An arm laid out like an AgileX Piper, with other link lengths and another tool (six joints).
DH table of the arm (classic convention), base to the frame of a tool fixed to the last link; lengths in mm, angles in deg. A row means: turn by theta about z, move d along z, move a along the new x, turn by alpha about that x. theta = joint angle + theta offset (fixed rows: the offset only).
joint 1: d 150.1, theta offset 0, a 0, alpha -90
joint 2: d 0, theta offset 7.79, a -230.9, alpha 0
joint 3: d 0, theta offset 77.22, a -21.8, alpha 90
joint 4: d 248.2, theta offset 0, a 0, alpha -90
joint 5: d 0, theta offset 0, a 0, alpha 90
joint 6: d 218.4, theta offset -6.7, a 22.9, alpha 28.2
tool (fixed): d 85.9, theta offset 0, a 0, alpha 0
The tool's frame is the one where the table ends.
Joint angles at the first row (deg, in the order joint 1, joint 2, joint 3, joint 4, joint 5, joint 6):
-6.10 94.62 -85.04 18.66 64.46 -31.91
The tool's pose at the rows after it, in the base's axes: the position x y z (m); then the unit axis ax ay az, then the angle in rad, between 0 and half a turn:
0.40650, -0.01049, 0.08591, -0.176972, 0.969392, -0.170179, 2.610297
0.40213, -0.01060, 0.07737, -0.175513, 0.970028, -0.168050, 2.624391
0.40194, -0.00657, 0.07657, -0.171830, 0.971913, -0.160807, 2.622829
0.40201, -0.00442, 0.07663, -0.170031, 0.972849, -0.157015, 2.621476
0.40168, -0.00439, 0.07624, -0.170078, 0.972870, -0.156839, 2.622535
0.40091, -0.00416, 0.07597, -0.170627, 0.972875, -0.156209, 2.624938
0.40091, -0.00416, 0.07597, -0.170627, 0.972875, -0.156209, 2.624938
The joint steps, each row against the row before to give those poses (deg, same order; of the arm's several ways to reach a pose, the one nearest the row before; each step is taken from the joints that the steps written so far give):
-0.11 0.00 3.60 -1.08 -2.49 -0.43
-0.06 0.00 1.63 0.12 -0.81 -0.10
0.00 0.00 0.25 0.92 -0.13 0.00
0.00 0.00 0.05 0.48 0.00 0.00
0.00 0.00 0.06 0.00 0.00 0.00
0.00 0.00 0.00 0.00 0.17 0.00
0.00 0.00 0.00 0.00 0.00 0.00

